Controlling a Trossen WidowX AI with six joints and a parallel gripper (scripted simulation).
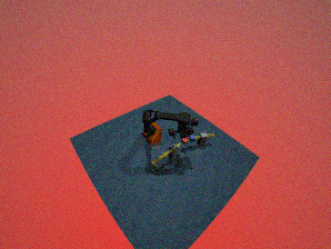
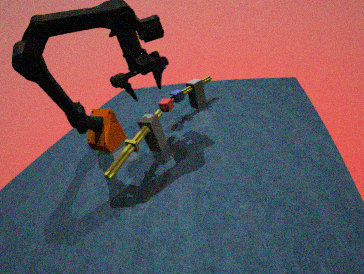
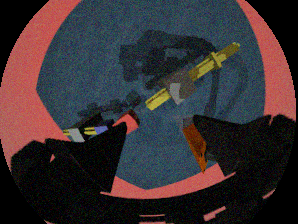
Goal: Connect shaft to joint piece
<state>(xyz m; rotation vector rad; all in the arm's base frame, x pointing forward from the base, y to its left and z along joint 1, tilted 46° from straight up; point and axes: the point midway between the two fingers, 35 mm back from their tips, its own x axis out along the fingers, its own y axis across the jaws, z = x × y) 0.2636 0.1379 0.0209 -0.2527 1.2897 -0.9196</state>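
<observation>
Right now the red square joint piece is 8 cm to the left of my gripper tip and 8 cm below it.
</observation>
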